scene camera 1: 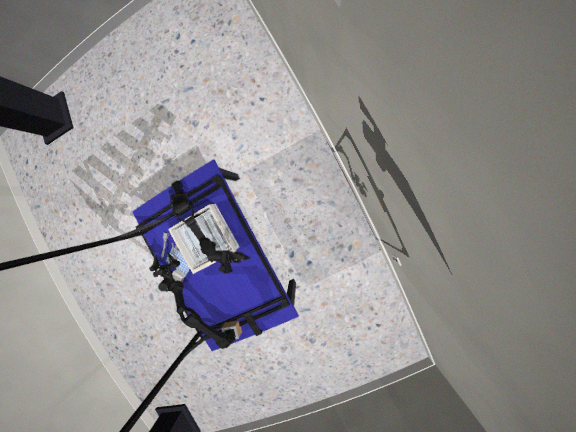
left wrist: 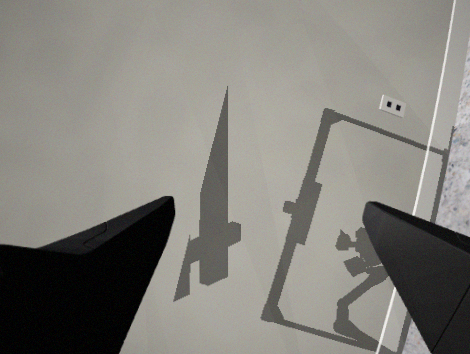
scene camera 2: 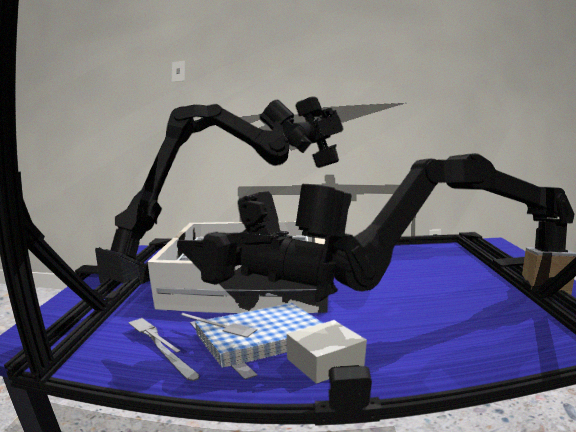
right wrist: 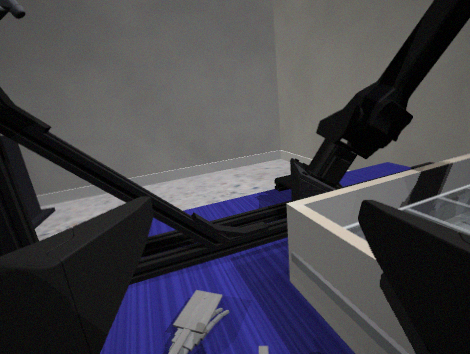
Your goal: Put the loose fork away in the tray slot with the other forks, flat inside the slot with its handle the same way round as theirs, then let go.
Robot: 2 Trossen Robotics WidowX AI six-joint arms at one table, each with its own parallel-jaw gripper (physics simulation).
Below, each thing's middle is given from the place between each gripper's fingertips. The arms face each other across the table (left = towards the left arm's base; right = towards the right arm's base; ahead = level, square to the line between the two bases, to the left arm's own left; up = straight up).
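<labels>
From my right hand, there's a cream block (scene camera 2: 315,350) that's 140 mm below it, 70 mm behind it and 200 mm to the right of it, and a cutlery tray (scene camera 1: 181,231) that's 130 mm below that hand and 260 mm ahead of it. Going by its middle, the cutlery tray is nearer to my right hand than to my left hand.
Counting from my left hand instead, the cream block is 30 cm below it, 67 cm behind it and 4 cm to the right of it. The tray is 29 cm below my left hand, 34 cm behind it and 16 cm to the left of it, and going by their middles, of the things named here that tray is the nearest to my left hand.
</labels>
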